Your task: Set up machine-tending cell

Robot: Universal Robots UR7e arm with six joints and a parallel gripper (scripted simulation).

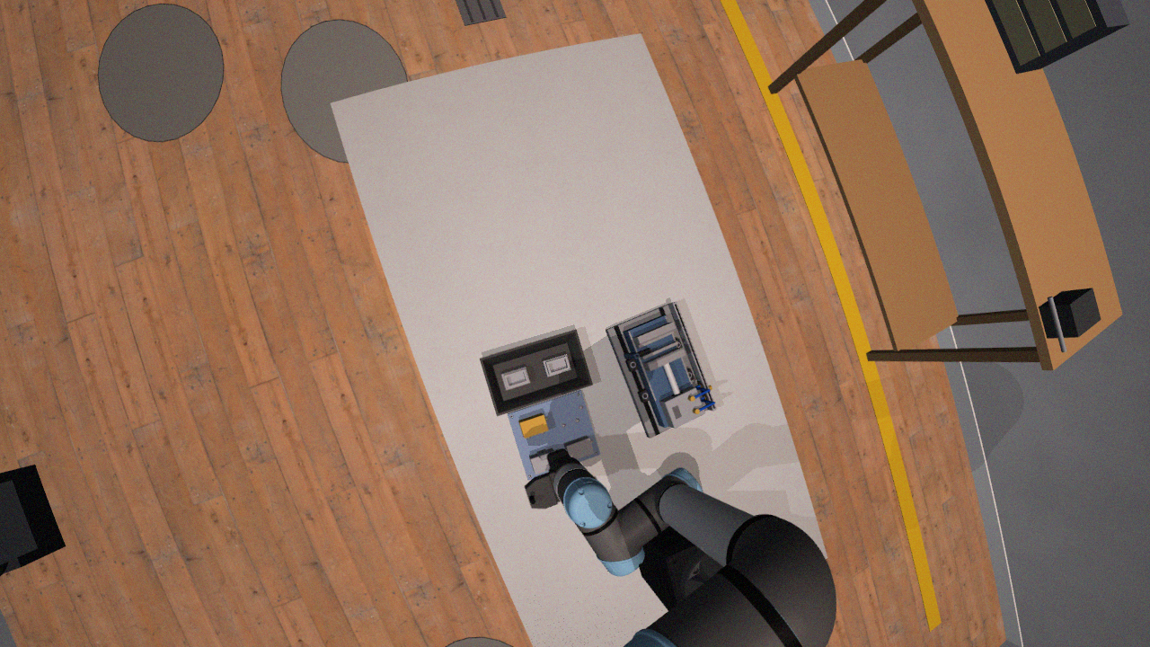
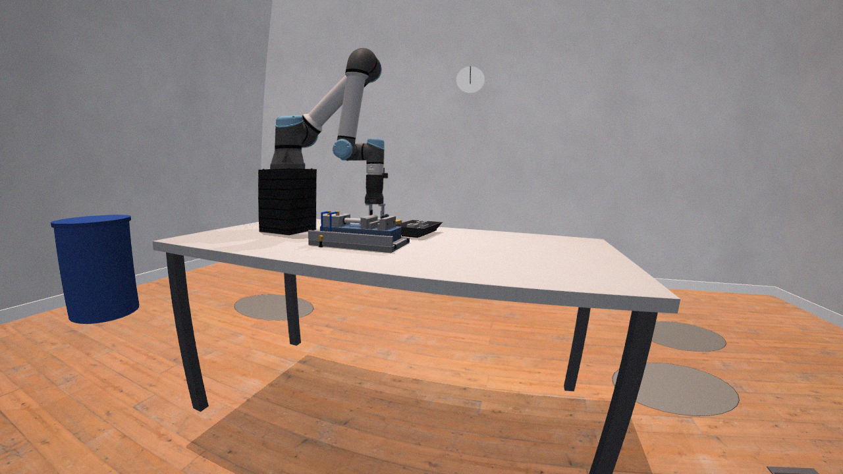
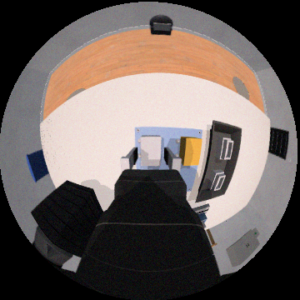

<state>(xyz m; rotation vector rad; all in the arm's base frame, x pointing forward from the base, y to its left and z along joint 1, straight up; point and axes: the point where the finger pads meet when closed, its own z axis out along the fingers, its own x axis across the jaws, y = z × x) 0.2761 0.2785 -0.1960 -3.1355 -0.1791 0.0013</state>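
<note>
Now: hand 9 cm short of the brass blank, 1 cm to the right of it and 4 cm above it. Round my hand: vise (16 cm ahead, 33 cm to the right, 3 cm below).
</note>
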